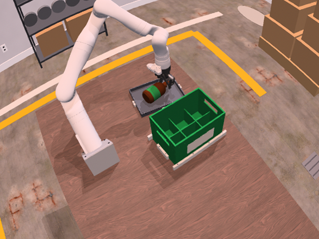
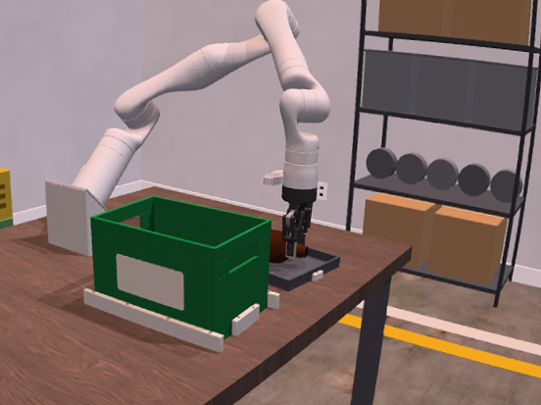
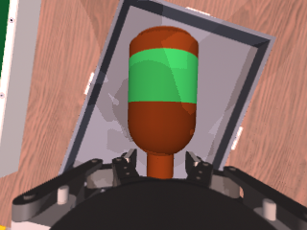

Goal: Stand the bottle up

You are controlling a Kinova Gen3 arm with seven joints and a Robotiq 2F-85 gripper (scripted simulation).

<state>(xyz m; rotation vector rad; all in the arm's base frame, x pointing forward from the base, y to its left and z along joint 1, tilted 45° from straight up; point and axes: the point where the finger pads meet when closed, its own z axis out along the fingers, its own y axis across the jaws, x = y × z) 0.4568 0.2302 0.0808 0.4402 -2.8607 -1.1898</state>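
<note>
My gripper is now 50 mm past the bottle, 10 mm to the left of it and 10 mm above it. From my hand the other things lie so: green crate (320 mm to the right, 50 mm behind, 40 mm above); then dark grey tray (50 mm behind, 40 mm below, 20 mm to the right).
</note>
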